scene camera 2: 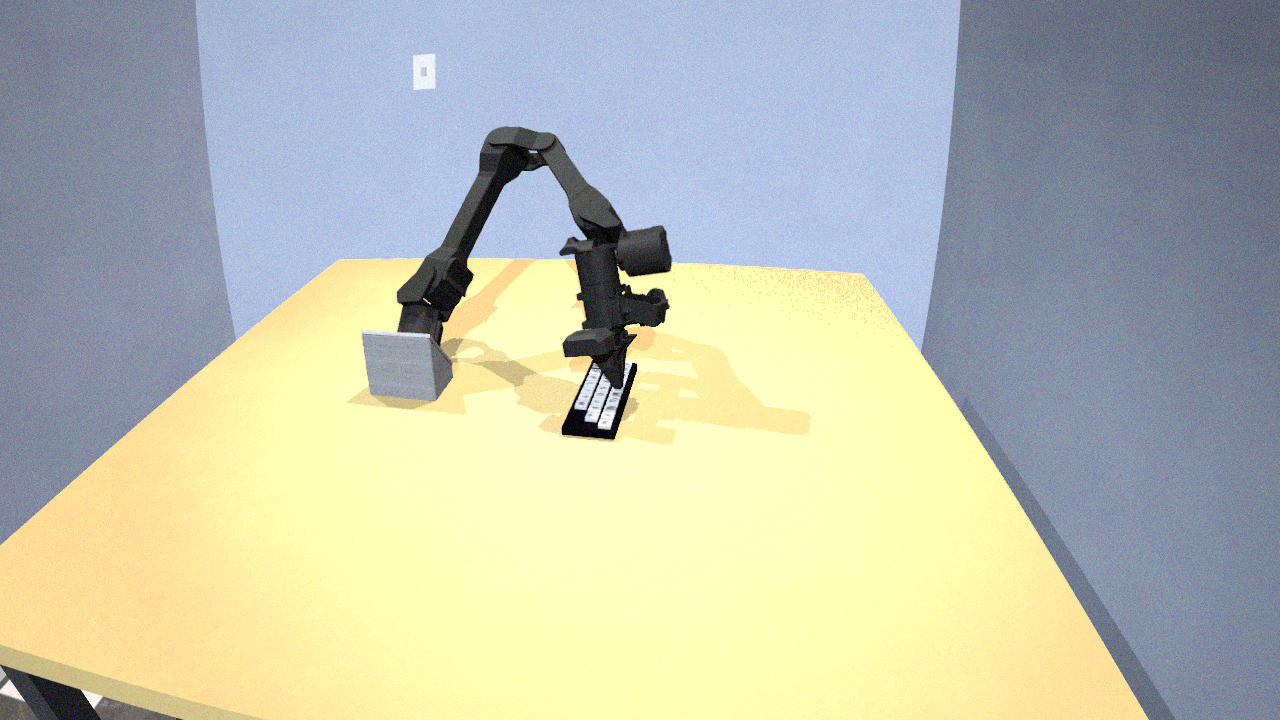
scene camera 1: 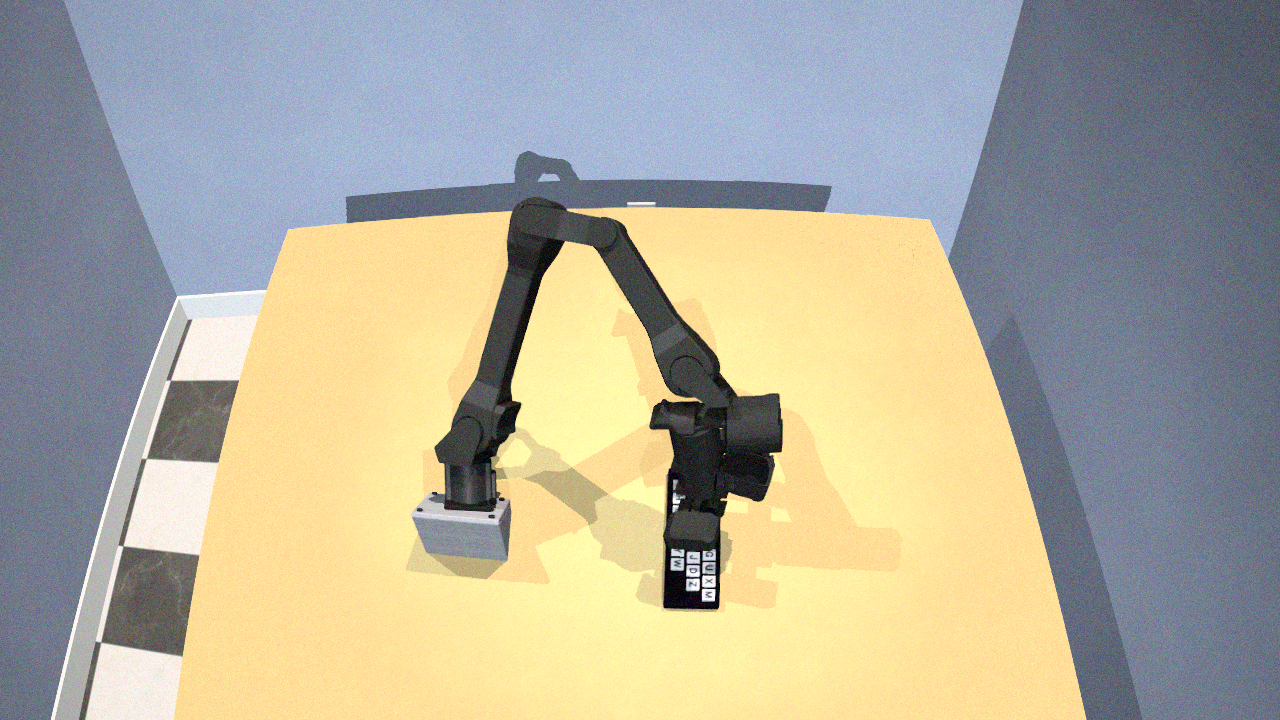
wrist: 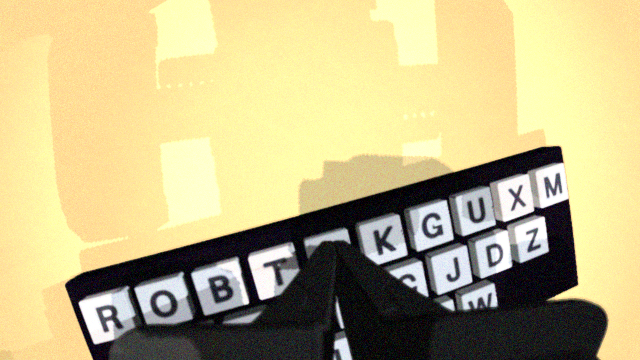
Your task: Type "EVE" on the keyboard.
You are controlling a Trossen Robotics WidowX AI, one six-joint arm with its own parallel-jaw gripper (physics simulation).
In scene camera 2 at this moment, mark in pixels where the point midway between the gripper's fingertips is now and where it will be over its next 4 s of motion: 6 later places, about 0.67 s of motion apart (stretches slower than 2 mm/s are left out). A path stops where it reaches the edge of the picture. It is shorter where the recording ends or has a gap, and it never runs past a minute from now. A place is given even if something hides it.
My gripper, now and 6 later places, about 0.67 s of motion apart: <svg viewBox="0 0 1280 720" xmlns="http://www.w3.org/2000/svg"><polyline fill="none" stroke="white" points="618,388 619,373 601,354 602,361 602,357 619,366 622,376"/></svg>
